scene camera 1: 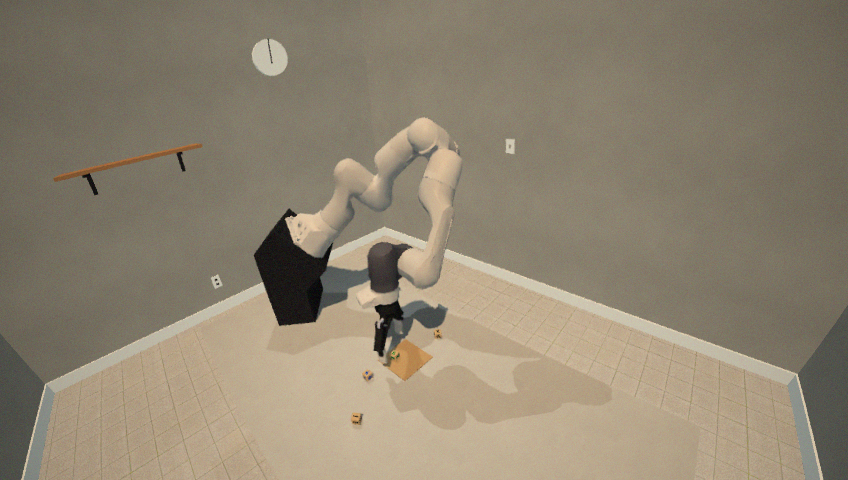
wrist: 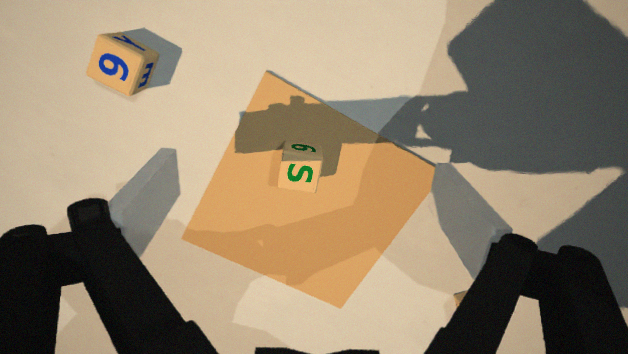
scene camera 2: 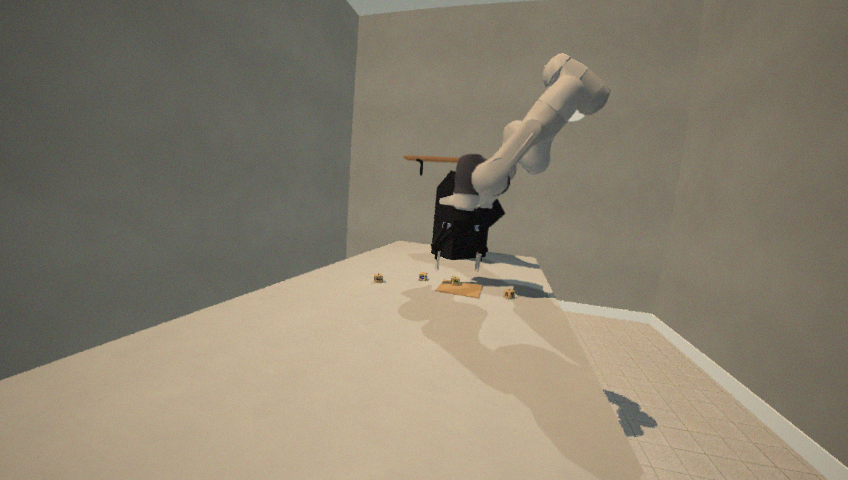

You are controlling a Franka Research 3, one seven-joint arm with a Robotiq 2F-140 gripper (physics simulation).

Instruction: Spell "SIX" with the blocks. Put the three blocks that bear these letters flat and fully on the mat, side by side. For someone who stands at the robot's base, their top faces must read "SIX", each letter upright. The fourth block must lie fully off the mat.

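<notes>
A wooden block with a green S on top [wrist: 300,175] [scene camera 1: 394,355] [scene camera 2: 455,280] lies on the orange mat [wrist: 325,285] [scene camera 1: 413,359] [scene camera 2: 464,291]; the S looks turned sideways in the wrist view. My gripper [wrist: 307,178] [scene camera 1: 390,343] [scene camera 2: 458,265] is open and empty, above the table, its fingers on either side of the S block in the wrist view. A block with a blue 6 or 9 on top [wrist: 115,65] [scene camera 1: 367,375] [scene camera 2: 423,276] lies off the mat. Another block [scene camera 1: 437,333] [scene camera 2: 509,293] [wrist: 459,298] lies off the opposite side, mostly hidden in the wrist view.
A fourth block [scene camera 1: 356,418] [scene camera 2: 378,278] lies farther off the mat, beyond the blue-marked block; its marks are too small to read. The black robot pedestal [scene camera 1: 289,279] [scene camera 2: 443,208] stands behind the gripper. Shadows of the arm fall across the mat and table.
</notes>
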